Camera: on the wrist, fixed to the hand. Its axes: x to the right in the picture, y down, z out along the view.
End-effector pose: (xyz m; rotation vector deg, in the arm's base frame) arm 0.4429 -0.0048 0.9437 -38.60 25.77 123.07
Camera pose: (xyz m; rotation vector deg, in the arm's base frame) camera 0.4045 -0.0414 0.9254 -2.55 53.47 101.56
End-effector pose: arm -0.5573 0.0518 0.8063 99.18 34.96 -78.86
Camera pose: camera -0.5028 0.0412 0.8145 115.60 4.63 -114.31
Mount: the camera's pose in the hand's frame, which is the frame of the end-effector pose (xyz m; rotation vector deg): 0.0089 0.0509 -0.0218 39.65 -13.91 -6.11
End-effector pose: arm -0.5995 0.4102 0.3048 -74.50 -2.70 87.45
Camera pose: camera -0.6162 0.3829 0.2588 -31.74 13.46 81.33
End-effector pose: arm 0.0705 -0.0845 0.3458 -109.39 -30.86 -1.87
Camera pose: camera 0.1028 -0.1159 0.3124 -69.46 -40.42 16.38
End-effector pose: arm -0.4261 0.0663 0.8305 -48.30 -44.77 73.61
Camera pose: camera -0.4306 0.0774 0.7757 -5.17 -28.61 82.77
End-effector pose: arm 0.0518 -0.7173 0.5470 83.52 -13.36 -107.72
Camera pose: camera 0.0927 -0.7532 0.5607 96.60 -58.55 -124.87
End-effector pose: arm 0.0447 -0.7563 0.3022 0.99 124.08 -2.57
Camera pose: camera 0.0232 -0.7046 0.3057 15.93 103.84 -46.47
